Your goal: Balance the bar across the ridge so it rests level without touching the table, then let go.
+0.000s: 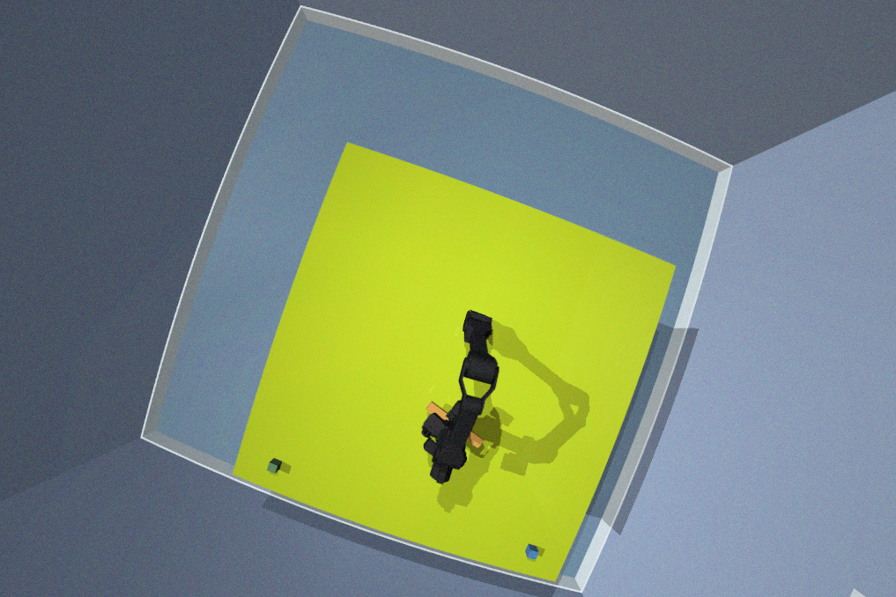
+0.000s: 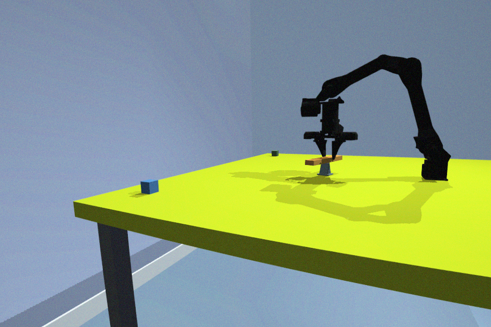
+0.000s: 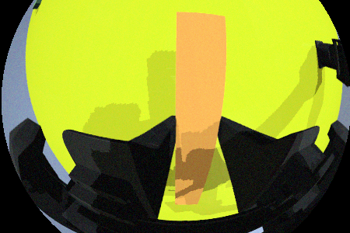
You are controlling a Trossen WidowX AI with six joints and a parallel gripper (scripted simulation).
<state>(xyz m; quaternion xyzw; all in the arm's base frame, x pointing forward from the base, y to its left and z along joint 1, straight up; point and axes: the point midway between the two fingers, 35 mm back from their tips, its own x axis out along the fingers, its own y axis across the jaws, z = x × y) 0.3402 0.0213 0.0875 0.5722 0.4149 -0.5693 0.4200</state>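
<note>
The orange bar is 10 mm ahead of my gripper tip and 30 mm to the left of it. Also, from my gripper tip: green cube 400 mm ahead, 520 mm to the right, 40 mm below; blue cube 400 mm ahead, 480 mm to the left, 40 mm below.
</note>
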